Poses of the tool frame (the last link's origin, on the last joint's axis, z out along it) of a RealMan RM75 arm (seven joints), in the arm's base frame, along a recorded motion.
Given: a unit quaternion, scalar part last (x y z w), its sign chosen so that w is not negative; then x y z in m.
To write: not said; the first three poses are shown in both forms.
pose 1, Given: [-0.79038, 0.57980, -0.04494, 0.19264, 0.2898, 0.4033, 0.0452]
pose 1, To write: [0.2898, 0.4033, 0.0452, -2.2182, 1.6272, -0.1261]
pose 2, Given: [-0.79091, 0.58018, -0.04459, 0.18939, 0.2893, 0.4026, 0.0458]
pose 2, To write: [0.2893, 0.4026, 0.0458, -2.2236, 1.6311, -0.1254]
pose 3, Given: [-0.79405, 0.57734, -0.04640, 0.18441, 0.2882, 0.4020, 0.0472]
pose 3, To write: [0.2882, 0.4020, 0.0472, -2.2384, 1.6275, -0.1308]
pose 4, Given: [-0.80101, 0.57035, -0.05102, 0.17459, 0.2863, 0.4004, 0.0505]
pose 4, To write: [0.2863, 0.4004, 0.0505, -2.2702, 1.6165, -0.1446]
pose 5, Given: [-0.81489, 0.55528, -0.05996, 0.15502, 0.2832, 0.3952, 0.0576]
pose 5, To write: [0.2832, 0.3952, 0.0576, -2.3346, 1.5908, -0.1718]
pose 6, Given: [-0.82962, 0.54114, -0.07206, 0.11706, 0.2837, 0.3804, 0.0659]
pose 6, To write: [0.2837, 0.3804, 0.0659, -2.4283, 1.5840, -0.2109]
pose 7, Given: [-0.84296, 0.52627, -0.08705, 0.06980, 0.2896, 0.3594, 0.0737]
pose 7, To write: [0.2896, 0.3594, 0.0737, -2.5367, 1.5837, -0.2620]
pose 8, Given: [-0.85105, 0.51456, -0.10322, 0.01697, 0.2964, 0.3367, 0.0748]
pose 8, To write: [0.2964, 0.3367, 0.0748, -2.6451, 1.5993, -0.3208]
